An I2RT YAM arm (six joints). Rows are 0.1 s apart.
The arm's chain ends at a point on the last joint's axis. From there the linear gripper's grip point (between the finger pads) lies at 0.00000 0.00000 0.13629 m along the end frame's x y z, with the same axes.
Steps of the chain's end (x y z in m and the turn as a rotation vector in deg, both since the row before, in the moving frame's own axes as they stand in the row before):
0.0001, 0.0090, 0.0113, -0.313, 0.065, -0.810
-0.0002, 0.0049, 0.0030, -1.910, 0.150, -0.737
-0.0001, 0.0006, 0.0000, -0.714, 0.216, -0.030
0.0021, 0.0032, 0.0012, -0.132, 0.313, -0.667
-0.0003, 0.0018, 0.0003, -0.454, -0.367, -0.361
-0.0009, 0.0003, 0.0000, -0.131, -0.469, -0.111
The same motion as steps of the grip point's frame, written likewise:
0.0003, 0.0097, 0.0113, -0.313, 0.065, -0.810
0.0002, 0.0094, 0.0029, -1.910, 0.150, -0.737
0.0004, 0.0023, 0.0000, -0.714, 0.216, -0.030
0.0028, 0.0035, 0.0012, -0.132, 0.313, -0.667
-0.0012, 0.0029, 0.0003, -0.454, -0.367, -0.361
-0.0020, 0.0006, 0.0000, -0.131, -0.469, -0.111

